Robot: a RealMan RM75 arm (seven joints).
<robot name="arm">
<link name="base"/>
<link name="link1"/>
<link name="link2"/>
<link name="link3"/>
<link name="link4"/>
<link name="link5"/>
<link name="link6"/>
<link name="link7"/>
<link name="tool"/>
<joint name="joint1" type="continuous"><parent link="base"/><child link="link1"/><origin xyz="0 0 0.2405"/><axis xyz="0 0 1"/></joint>
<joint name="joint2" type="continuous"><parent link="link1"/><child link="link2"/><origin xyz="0 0 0" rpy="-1.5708 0 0"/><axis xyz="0 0 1"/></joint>
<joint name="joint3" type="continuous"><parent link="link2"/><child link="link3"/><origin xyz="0 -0.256 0" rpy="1.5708 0 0"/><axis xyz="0 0 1"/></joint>
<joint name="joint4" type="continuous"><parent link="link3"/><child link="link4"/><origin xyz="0 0 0" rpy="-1.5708 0 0"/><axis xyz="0 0 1"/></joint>
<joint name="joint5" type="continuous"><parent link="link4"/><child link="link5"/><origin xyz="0 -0.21 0" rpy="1.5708 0 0"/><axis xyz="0 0 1"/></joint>
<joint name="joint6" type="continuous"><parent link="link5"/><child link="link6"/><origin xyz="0 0 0" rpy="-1.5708 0 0"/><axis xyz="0 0 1"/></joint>
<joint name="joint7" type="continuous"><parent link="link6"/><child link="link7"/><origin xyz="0 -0.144 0" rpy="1.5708 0 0"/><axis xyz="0 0 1"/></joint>
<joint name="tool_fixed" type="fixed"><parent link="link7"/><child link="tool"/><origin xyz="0 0 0"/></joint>
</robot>
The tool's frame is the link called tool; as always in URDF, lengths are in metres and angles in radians. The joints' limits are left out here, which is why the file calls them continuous.
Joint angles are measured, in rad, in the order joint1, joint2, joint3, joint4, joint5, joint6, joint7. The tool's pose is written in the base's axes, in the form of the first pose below.
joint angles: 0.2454, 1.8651, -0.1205, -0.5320, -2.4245, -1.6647, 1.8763
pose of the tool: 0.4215, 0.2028, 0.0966, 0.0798, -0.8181, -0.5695, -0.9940, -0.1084, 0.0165
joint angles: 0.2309, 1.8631, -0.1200, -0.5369, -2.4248, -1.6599, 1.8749
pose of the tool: 0.4256, 0.1971, 0.0987, 0.0733, -0.8171, -0.5718, -0.9957, -0.0929, 0.0052
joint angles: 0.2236, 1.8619, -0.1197, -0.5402, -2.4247, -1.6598, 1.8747
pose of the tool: 0.4273, 0.1942, 0.1000, 0.0702, -0.8167, -0.5727, -0.9963, -0.0861, 0.0006
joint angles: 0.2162, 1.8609, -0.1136, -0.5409, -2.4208, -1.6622, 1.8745
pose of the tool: 0.4286, 0.1914, 0.1014, 0.0635, -0.8121, -0.5801, -0.9968, -0.0795, 0.0022
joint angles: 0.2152, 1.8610, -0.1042, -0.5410, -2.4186, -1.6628, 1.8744
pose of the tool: 0.4288, 0.1913, 0.1024, 0.0596, -0.8060, -0.5889, -0.9970, -0.0768, 0.0043
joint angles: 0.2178, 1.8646, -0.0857, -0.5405, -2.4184, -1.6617, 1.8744
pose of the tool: 0.4284, 0.1925, 0.1024, 0.0527, -0.7961, -0.6029, -0.9972, -0.0736, 0.0100
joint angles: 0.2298, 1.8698, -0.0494, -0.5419, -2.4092, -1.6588, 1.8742
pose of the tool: 0.4264, 0.1987, 0.1045, 0.0472, -0.7695, -0.6369, -0.9969, -0.0763, 0.0183
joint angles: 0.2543, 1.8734, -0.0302, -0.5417, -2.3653, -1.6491, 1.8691
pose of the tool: 0.4206, 0.2137, 0.1089, 0.0613, -0.7272, -0.6837, -0.9943, -0.1044, 0.0218
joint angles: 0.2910, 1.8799, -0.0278, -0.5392, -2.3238, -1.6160, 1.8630
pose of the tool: 0.4138, 0.2340, 0.1105, 0.0842, -0.6895, -0.7194, -0.9911, -0.1325, 0.0110
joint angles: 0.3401, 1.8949, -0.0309, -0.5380, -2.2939, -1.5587, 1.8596
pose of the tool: 0.4056, 0.2589, 0.1076, 0.1064, -0.6572, -0.7462, -0.9885, -0.1510, -0.0079
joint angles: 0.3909, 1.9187, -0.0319, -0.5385, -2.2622, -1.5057, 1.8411
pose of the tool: 0.3940, 0.2832, 0.1015, 0.1347, -0.6213, -0.7719, -0.9831, -0.1810, -0.0258
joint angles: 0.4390, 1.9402, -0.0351, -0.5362, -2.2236, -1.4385, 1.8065
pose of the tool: 0.3834, 0.3069, 0.0969, 0.1713, -0.5756, -0.7996, -0.9768, -0.2051, -0.0617
